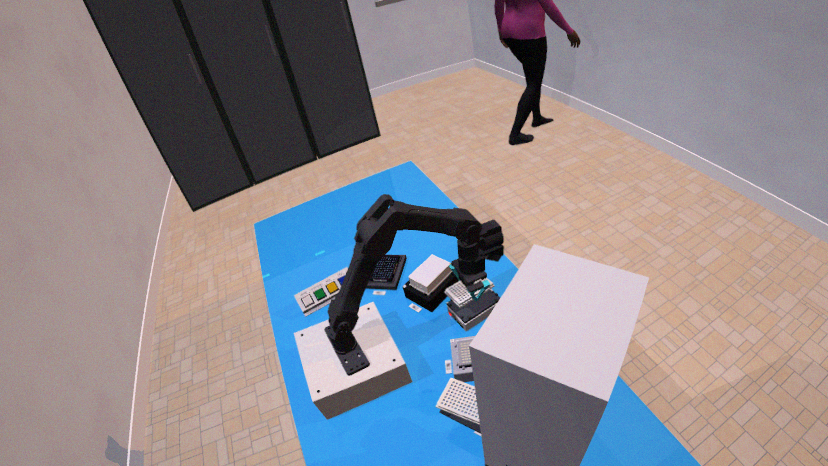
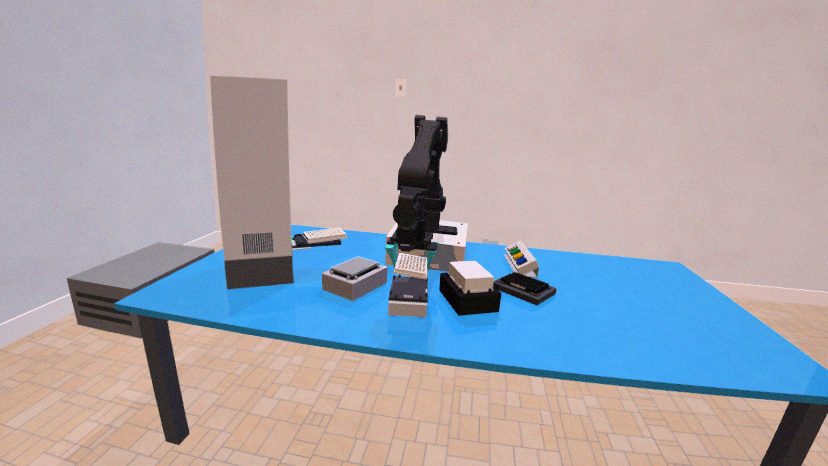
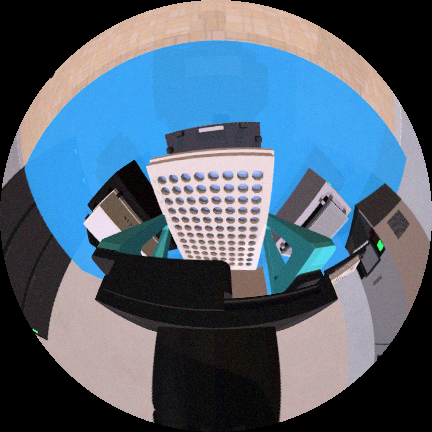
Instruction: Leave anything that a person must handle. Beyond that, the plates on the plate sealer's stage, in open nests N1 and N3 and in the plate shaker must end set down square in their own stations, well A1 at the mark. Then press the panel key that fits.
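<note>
My gripper (image 1: pixel 470 286) (image 2: pixel 411 258) (image 3: pixel 215 216) is shut on a white well plate (image 1: pixel 459 294) (image 2: pixel 411 265) (image 3: pixel 215 200), one teal finger on each long side. It holds the plate over the arm-side part of a pale station with a dark top (image 1: pixel 472 311) (image 2: pixel 409 288) (image 3: pixel 215 138); I cannot tell the gap. A grey station carries a plate (image 1: pixel 464 351) (image 2: pixel 354 267) (image 3: pixel 324 221). Another white plate (image 1: pixel 457 398) (image 2: pixel 325 234) (image 3: pixel 346 270) lies on a dark stage by the tower. A dark plate (image 1: pixel 388 268) (image 2: pixel 524 283) sits on a low black station. Station names and A1 marks are unreadable.
A tall white block (image 1: pixel 430 273) (image 2: pixel 471 276) (image 3: pixel 102 220) sits on a black base beside the held plate. The key panel (image 1: pixel 299 300) (image 2: pixel 528 261) has white, green, yellow and blue keys. A tall grey tower (image 1: pixel 556 318) (image 2: pixel 252 173) stands opposite. A person (image 1: pixel 530 63) stands beyond the table.
</note>
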